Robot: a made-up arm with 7 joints. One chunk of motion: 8 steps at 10 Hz.
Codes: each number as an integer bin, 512 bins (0 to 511) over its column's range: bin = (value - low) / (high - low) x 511, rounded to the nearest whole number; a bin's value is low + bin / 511 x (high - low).
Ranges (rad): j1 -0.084..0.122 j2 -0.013..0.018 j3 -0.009..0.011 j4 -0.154..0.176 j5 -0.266..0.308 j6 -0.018..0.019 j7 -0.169..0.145
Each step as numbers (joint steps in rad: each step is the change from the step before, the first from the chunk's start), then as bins.
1 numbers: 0.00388 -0.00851 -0.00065 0.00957 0.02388 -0.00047 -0.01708
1 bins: 218 74 213 253 258 242 247
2 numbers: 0.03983 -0.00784 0.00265 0.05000 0.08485 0.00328 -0.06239
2 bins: 307 85 298 316 312 294 173
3 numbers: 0.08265 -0.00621 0.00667 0.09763 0.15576 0.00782 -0.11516
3 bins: 413 112 400 390 375 357 88
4 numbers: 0.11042 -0.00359 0.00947 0.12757 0.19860 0.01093 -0.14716
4 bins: 482 155 472 436 414 400 36
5 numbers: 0.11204 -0.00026 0.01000 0.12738 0.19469 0.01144 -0.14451
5 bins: 486 210 485 436 410 407 40
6 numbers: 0.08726 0.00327 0.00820 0.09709 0.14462 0.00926 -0.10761
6 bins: 425 268 439 389 366 376 100
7 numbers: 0.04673 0.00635 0.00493 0.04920 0.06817 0.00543 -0.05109
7 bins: 324 319 356 315 297 324 192
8 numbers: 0.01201 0.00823 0.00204 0.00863 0.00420 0.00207 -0.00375
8 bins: 238 350 282 252 241 277 269
